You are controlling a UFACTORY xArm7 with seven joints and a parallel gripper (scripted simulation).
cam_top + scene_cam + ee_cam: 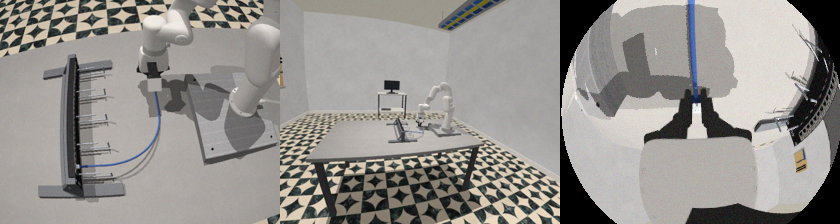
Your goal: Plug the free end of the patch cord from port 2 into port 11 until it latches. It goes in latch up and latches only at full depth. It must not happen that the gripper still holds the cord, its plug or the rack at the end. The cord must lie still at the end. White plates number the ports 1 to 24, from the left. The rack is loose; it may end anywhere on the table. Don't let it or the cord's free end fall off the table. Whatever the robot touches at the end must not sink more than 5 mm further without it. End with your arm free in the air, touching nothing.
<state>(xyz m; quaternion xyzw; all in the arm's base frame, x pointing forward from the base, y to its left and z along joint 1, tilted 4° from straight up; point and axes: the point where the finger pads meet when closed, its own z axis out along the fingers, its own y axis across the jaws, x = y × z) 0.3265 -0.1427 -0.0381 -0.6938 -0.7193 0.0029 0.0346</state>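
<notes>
My gripper is now 2 cm to the left of the free-end plug and 1 cm above it.
</notes>
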